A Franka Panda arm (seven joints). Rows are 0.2 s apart.
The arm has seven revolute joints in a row. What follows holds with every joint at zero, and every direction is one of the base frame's.
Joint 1 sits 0.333 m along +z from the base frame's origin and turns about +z.
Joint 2 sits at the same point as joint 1 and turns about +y.
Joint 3 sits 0.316 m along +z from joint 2 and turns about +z.
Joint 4 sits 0.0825 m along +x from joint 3 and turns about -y.
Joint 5 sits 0.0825 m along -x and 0.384 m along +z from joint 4 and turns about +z.
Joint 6 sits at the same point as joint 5 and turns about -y.
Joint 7 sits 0.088 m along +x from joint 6 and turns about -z.
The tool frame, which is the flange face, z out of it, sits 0.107 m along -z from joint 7; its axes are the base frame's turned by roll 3.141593, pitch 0 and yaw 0 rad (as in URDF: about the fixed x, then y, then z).
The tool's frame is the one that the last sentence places.
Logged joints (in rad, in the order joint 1, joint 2, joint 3, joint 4, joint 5, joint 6, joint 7), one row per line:
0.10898 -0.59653 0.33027 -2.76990 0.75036 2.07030 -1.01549
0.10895 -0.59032 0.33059 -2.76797 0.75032 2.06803 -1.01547
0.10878 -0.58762 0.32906 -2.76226 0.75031 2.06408 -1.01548
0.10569 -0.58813 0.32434 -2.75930 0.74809 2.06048 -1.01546
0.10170 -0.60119 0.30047 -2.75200 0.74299 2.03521 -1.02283
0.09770 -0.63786 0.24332 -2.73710 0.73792 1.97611 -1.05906
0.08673 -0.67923 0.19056 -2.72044 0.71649 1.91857 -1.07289
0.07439 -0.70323 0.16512 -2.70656 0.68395 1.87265 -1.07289
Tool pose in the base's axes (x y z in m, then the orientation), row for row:
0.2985 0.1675 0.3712 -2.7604 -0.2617 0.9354
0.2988 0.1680 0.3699 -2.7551 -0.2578 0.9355
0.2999 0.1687 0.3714 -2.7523 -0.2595 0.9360
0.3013 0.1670 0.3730 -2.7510 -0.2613 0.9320
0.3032 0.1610 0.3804 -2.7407 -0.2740 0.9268
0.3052 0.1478 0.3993 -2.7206 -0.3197 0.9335
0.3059 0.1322 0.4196 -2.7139 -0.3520 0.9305
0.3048 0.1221 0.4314 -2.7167 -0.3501 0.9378
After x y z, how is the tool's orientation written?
As angles about the fixed x, y, z axes (roll, pitch, yaw), in radians.
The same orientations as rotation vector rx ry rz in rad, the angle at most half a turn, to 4 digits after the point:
-2.3657 -1.2712 -0.0818
-2.3632 -1.2700 -0.0737
-2.3596 -1.2699 -0.0737
-2.3602 -1.2649 -0.0763
-2.3480 -1.2566 -0.0865
-2.3017 -1.2609 -0.1255
-2.2799 -1.2569 -0.1600
-2.2785 -1.2656 -0.1570

